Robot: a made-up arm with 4 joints.
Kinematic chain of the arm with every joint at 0, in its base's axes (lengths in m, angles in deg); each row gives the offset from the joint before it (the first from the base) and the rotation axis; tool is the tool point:
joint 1: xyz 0 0 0.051 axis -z
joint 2: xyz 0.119 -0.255 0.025 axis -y
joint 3: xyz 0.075 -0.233 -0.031 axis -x
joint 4: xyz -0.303 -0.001 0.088 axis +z
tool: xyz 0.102 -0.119 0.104
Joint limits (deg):
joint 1: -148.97..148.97
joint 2: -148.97..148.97
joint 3: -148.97..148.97
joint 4: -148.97..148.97
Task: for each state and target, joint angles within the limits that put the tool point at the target. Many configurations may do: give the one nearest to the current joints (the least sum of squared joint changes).
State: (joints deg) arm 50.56 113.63 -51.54 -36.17
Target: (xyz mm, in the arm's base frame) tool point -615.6 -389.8 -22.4
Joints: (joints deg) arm 71.71 118.98 -53.19 6.00
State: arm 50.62 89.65 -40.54 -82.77
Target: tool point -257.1 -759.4 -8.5
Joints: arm 46.79 128.98 -78.62 -40.69
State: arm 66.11 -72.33 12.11 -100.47
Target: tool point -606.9 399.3 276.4
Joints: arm 113.67 -36.40 -43.16 -73.41
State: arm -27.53 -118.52 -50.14 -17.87
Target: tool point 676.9 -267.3 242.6
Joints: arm -59.11 -117.62 -66.38 -9.57
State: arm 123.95 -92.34 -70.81 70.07
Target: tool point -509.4 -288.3 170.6
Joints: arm 91.84 -92.28 -28.82 85.84
